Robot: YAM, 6 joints.
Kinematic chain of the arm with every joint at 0, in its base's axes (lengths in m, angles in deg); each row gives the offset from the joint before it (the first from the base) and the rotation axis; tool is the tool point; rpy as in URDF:
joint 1: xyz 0 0 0.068 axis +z
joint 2: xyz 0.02 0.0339 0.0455 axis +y
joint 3: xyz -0.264 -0.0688 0 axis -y
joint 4: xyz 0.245 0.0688 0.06 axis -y
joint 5: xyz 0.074 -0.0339 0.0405 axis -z
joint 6: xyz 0.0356 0 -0.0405 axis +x
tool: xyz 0 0 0 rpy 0 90 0
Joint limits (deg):
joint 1: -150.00..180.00
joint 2: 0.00..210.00
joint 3: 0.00..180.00
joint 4: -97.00..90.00
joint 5: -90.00..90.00
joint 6: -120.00..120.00
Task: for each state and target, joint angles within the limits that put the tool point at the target. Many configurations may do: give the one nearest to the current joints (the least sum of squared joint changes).
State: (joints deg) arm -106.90 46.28 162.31 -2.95 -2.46 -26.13
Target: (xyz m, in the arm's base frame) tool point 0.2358 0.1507 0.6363
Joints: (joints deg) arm -146.37 45.94 149.62 -13.70 -8.25 -26.13
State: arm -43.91 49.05 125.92 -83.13 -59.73 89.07
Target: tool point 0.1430 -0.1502 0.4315
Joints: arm -54.55 76.46 98.03 -85.53 -55.63 89.07
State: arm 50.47 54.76 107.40 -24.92 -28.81 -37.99
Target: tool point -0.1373 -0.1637 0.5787
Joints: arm 54.71 28.33 115.99 -25.71 -29.44 -37.99
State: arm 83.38 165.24 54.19 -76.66 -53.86 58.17
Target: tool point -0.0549 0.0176 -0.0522
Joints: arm 128.39 184.42 41.10 -70.02 -64.38 58.17
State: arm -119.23 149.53 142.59 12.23 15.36 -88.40
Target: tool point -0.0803 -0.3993 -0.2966
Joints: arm -100.22 196.75 117.46 5.26 13.24 -88.40
